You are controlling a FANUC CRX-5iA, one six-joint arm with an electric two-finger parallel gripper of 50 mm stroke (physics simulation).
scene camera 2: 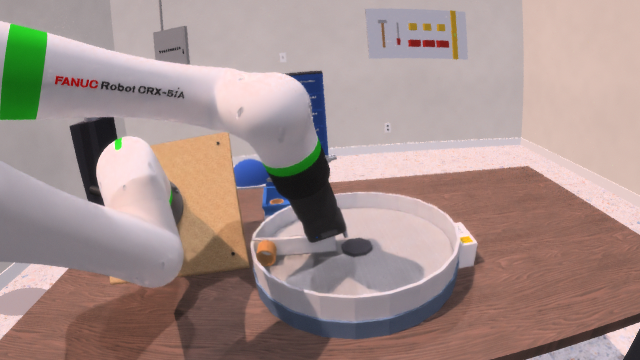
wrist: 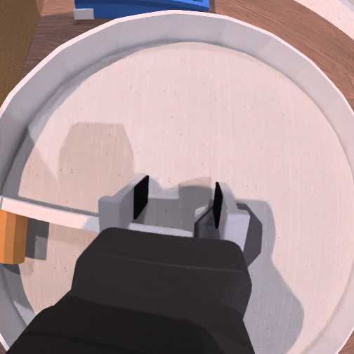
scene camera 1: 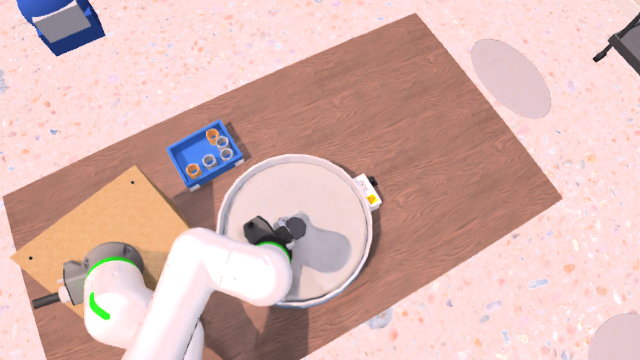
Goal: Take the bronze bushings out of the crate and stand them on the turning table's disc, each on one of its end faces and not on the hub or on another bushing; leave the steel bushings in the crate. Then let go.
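Where they show: gripper, fingertip midpoint: [scene camera 1: 274, 225]; arm's base at its link origin: [scene camera 1: 112, 268].
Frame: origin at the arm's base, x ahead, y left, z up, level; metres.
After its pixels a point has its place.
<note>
The blue crate [scene camera 1: 192, 150] @(y 0.303, x 0.280, z -0.128 m) [scene camera 2: 270, 194] @(y 0.312, x 0.230, z -0.105 m) [wrist: 140, 8] holds two bronze bushings, one [scene camera 1: 212, 136] @(y 0.323, x 0.355, z -0.119 m) at its far corner and one [scene camera 1: 193, 171] @(y 0.234, x 0.260, z -0.120 m) at its near left corner. Three steel bushings [scene camera 1: 222, 143] @(y 0.286, x 0.376, z -0.120 m) [scene camera 1: 226, 154] @(y 0.243, x 0.374, z -0.123 m) [scene camera 1: 209, 161] @(y 0.245, x 0.319, z -0.121 m) are also in it. Another bronze bushing [scene camera 2: 266, 253] @(y -0.128, x 0.301, z -0.045 m) [wrist: 12, 237] lies on its side on the turning table's disc [scene camera 1: 300, 185] @(y 0.039, x 0.538, z -0.079 m) [scene camera 2: 395, 222] @(y 0.033, x 0.569, z -0.080 m) [wrist: 200, 100], beside the rim wall and the white bar; the arm hides it in scene camera 1. My gripper [scene camera 1: 287, 232] [scene camera 2: 331, 236] @(y -0.044, x 0.424, z -0.067 m) [wrist: 180, 192] is open and empty, low over the disc beside the dark hub [scene camera 1: 296, 228] @(y -0.076, x 0.476, z -0.072 m) [scene camera 2: 357, 246] @(y -0.077, x 0.475, z -0.072 m) [wrist: 254, 232].
The white bar [scene camera 2: 300, 245] @(y -0.085, x 0.361, z -0.058 m) [wrist: 60, 215] runs inward from the rim, close to the gripper. A raised rim wall [scene camera 2: 350, 305] @(y -0.282, x 0.454, z -0.057 m) [wrist: 185, 25] surrounds the disc. A white control box [scene camera 1: 369, 192] @(y -0.064, x 0.711, z -0.075 m) [scene camera 2: 466, 247] @(y -0.106, x 0.704, z -0.081 m) is outside the rim. A tan board [scene camera 1: 100, 215] @(y 0.105, x 0.042, z 0.094 m) [scene camera 2: 200, 200] @(y 0.034, x 0.114, z 0.000 m) is near the arm's base.
</note>
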